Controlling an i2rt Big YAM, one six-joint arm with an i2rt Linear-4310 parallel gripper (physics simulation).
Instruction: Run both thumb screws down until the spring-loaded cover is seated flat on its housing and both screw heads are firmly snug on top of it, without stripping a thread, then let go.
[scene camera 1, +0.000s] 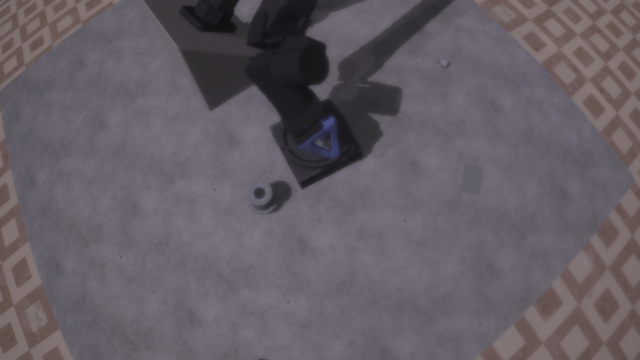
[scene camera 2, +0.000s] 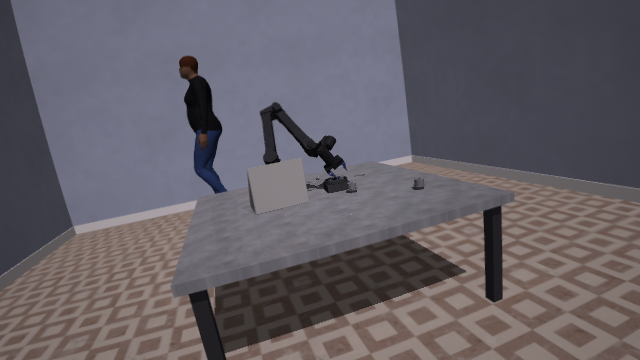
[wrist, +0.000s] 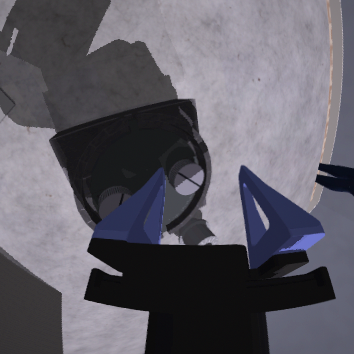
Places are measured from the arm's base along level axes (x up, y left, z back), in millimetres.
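Where they show: gripper, fingertip midpoint: (scene camera 1: 329, 146) (scene camera 2: 342, 174) (wrist: 201, 171); arm's base, origin of the base link: (scene camera 1: 206, 22) (scene camera 2: 275, 181).
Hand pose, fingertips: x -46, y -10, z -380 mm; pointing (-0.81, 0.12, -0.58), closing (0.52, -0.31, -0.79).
Things, the pixels of their top centre, and the offset from my fingertips.
- dark square housing, middle of its top: (wrist: 151, 188) (scene camera 1: 314, 133) (scene camera 2: 335, 178) dz +42, dx -16, dy +4 mm
- dark round cover, middle of its top: (wrist: 151, 187) (scene camera 1: 315, 133) dz +42, dx -18, dy +4 mm
- slotted thumb screw, middle of its top: (wrist: 189, 179) (scene camera 1: 323, 145) dz +11, dx -6, dy -5 mm
- grey knob-like part, middle of its top: (wrist: 205, 247) (scene camera 1: 259, 193) (scene camera 2: 351, 182) dz +29, dx -22, dy -138 mm
- similar part, middle of its top: (scene camera 2: 418, 178) dz -195, dx -22, dy -390 mm
- thin grey tile, middle of its top: (scene camera 1: 472, 178) dz -219, dx -69, dy +176 mm
- small white piece, middle of its top: (scene camera 1: 442, 59) dz -2, dx -52, dy +348 mm
The dark square housing (scene camera 1: 303, 177) (scene camera 2: 335, 186) (wrist: 60, 142) sits on the table. The dark round cover (wrist: 130, 150) lies inside its ring; whether it is flat cannot be told. One slotted thumb screw (scene camera 1: 324, 143) (wrist: 188, 178) shows its bright head at the cover's right in the wrist view. The other thumb screw (wrist: 113, 199), with a ridged rim, is at the lower left, partly hidden by the left finger. My gripper (scene camera 2: 340, 173) (wrist: 201, 171) is open and empty. In the wrist view its blue fingertips appear either side of the right screw, the left one much closer. Screw tightness cannot be seen.
A grey knob-like part (scene camera 1: 261, 195) (scene camera 2: 352, 187) (wrist: 197, 232) stands close beside the housing. A similar part (scene camera 2: 418, 183) stands farther right. A pale slanted block (scene camera 2: 278, 186) stands near the arm. A thin grey tile (scene camera 1: 472, 178) and a small white piece (scene camera 1: 443, 63) lie apart.
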